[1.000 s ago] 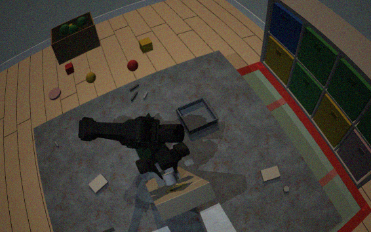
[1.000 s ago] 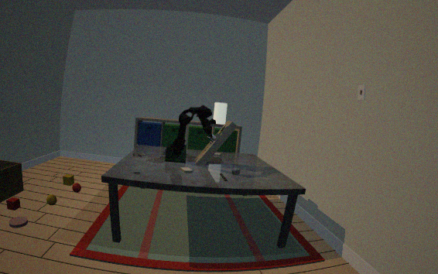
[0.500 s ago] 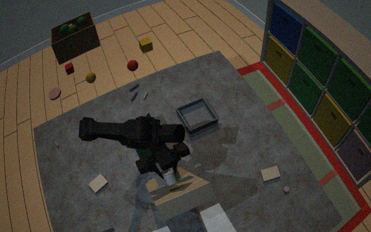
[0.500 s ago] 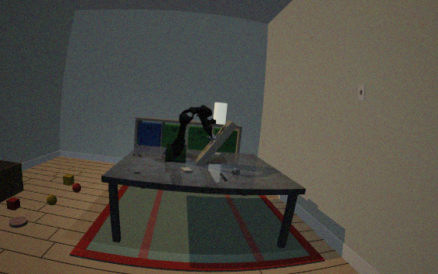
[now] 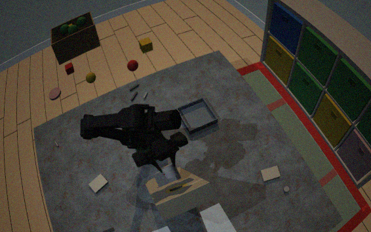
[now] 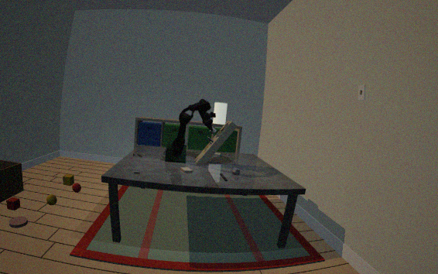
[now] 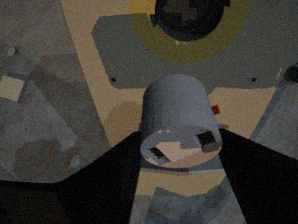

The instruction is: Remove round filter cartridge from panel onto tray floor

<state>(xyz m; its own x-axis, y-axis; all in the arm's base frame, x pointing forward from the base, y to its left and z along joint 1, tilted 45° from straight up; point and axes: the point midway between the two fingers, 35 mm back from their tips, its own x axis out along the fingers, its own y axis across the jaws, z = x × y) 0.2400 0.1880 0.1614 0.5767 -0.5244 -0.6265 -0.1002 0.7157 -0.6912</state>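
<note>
My gripper tip is now 34 cm past the grey tray, 27 cm above it and 26 cm to the right of it. From my gripper tip the other things lie so: round filter cartridge (1 cm ahead).
</note>
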